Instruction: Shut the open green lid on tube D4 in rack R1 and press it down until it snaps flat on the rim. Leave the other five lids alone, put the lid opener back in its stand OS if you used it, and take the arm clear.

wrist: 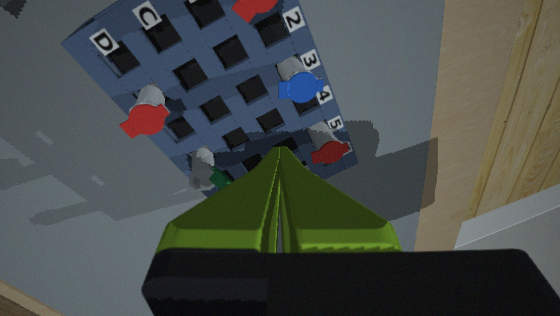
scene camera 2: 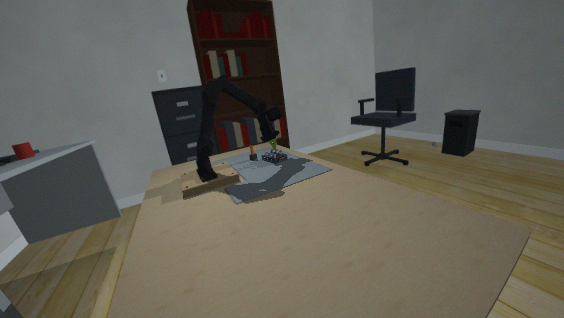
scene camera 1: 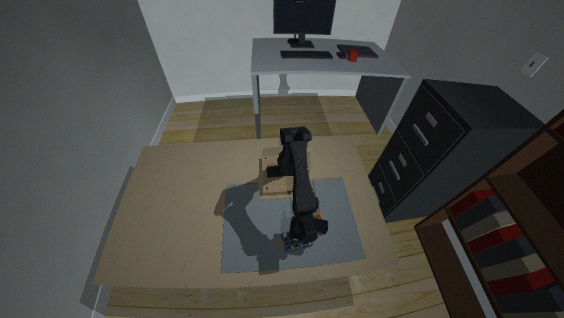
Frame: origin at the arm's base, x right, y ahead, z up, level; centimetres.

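Where they show: gripper, fingertip midpoint: [wrist: 280, 159] [scene camera 2: 275, 150] [scene camera 1: 294, 239]; arm's base, origin of the base link: [scene camera 2: 206, 173] [scene camera 1: 285, 171].
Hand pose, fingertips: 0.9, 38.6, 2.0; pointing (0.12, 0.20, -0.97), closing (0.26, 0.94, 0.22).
Each offset is from my fingertips to the top centre of the thing, as dx, dy, dz. "spot": to the spot under its first point. Level surfaces: height alone.
The blue rack R1 @(-0.9, -0.8, +1.1) [wrist: 145, 64] [scene camera 1: 301, 248] [scene camera 2: 274, 159] stands on the grey mat. In the wrist view tube D4 @(spot: -0.4, -3.4, -1.2) [wrist: 202, 162] stands in its left column, its mouth uncovered. Its green lid @(-0.2, -2.8, +0.7) [wrist: 220, 178] hangs open on the side toward my fingers, partly hidden by them. My gripper [wrist: 280, 159] [scene camera 2: 274, 149] is shut and empty, its green fingertips above the rack, to the right of the green lid. In scene view 1 the arm hides the fingers. The lid opener @(-12.8, -9.0, +3.2) [scene camera 2: 252, 150] [scene camera 1: 319, 216] stands upright, orange end up, in its dark stand OS @(-12.8, -9.0, -2.0) [scene camera 2: 253, 157] beside the rack.
Closed lids near the fingers are a red lid @(-3.7, -4.2, -0.4) [wrist: 146, 120] at D2, a blue lid @(-2.7, +1.8, -0.4) [wrist: 302, 87] and a red lid @(+1.1, +2.4, -0.4) [wrist: 330, 151] on the right column. Another red lid @(spot: -6.1, +1.0, -0.4) [wrist: 256, 7] shows at the top edge. The arm's wooden base [scene camera 2: 210, 183] stands behind the mat @(dz -5.2) [scene camera 1: 340, 240].
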